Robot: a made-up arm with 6 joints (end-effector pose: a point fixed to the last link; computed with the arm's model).
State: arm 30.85 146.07 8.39 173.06 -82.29 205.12
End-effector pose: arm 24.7 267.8 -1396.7 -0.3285 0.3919 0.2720 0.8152
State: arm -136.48 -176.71 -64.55 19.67 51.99 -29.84
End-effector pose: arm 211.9 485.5 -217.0 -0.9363 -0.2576 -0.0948 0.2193
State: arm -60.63 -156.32 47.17 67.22 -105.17 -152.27
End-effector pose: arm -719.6 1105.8 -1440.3 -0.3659 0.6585 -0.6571 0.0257
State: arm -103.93 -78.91 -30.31 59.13 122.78 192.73
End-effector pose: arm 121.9 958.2 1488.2 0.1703 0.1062 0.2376 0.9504
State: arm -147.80 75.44 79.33 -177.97 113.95 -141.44
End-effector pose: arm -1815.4 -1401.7 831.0 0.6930 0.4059 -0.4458 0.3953
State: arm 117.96 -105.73 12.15 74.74 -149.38 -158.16
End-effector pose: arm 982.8 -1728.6 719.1 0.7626 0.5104 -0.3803 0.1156
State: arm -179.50 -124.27 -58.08 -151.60 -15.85 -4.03
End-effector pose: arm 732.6 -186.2 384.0 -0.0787 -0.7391 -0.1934 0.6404
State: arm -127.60 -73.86 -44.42 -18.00 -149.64 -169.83
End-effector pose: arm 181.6 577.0 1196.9 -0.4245 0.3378 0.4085 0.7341
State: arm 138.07 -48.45 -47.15 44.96 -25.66 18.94
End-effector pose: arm 240.9 -8.2 1544.7 -0.3777 -0.4072 0.7548 0.3490
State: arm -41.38 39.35 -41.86 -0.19 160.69 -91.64
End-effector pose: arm 640.8 -856.2 644.0 0.3576 -0.6124 0.2384 0.6635
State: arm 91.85 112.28 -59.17 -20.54 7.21 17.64
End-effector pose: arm 190.9 440.1 -184.8 -0.7246 0.6756 0.0774 0.1121
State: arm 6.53 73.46 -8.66 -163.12 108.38 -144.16
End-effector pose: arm 1403.6 371.5 -68.6 0.1619 -0.9398 -0.2635 0.1453
